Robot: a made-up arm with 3 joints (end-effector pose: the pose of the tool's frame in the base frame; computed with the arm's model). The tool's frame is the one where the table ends.
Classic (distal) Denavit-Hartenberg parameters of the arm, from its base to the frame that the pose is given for. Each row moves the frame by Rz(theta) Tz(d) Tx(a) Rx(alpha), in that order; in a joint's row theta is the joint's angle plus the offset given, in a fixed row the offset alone. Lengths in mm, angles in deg.
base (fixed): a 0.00; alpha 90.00; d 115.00; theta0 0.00
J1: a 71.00; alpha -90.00; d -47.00; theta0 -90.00
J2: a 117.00; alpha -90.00; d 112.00; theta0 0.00
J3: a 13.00; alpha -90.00; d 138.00; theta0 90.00
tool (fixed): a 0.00; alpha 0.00; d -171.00; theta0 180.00
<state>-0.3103 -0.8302 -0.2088</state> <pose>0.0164 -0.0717 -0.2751 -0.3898 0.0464 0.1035 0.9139</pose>
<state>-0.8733 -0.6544 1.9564</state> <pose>-0.1702 0.1318 0.0266 -0.2754 0.9355 -0.1657 0.1471</pose>
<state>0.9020 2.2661 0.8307</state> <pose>-0.1537 0.1296 0.2071 0.5865 -0.0151 0.6901 0.4236</pose>
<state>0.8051 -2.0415 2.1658</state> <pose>0.1210 -0.0248 -0.0323 -0.0727 0.3288 -0.8494 0.4063</pose>
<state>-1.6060 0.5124 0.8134</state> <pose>-0.1986 0.2776 0.1432 0.2338 0.9050 -0.0978 0.3418</pose>
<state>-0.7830 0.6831 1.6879</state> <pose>-0.0746 0.2071 0.1199 0.3012 0.8898 0.1464 0.3101</pose>
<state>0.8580 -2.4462 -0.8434</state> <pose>0.1321 -0.2130 0.3063 -0.9401 -0.2561 -0.0069 0.2247</pose>
